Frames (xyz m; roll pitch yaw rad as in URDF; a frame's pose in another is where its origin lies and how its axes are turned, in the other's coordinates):
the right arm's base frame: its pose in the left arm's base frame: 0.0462 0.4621 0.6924 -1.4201 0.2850 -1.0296
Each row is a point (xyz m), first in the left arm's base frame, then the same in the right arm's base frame.
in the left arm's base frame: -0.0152 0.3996 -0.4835
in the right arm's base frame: 0.3517 1.0968 -0.2523
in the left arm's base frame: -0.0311 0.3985 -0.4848
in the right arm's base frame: 0.3451 1.0980 -0.2669
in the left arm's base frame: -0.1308 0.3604 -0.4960
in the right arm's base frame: 0.3303 1.0980 -0.3732
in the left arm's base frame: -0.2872 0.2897 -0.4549
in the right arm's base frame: 0.2995 1.0390 -0.5366
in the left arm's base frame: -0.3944 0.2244 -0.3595
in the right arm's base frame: 0.2734 0.9294 -0.6470
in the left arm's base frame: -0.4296 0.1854 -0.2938
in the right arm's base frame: 0.2696 0.8553 -0.6865
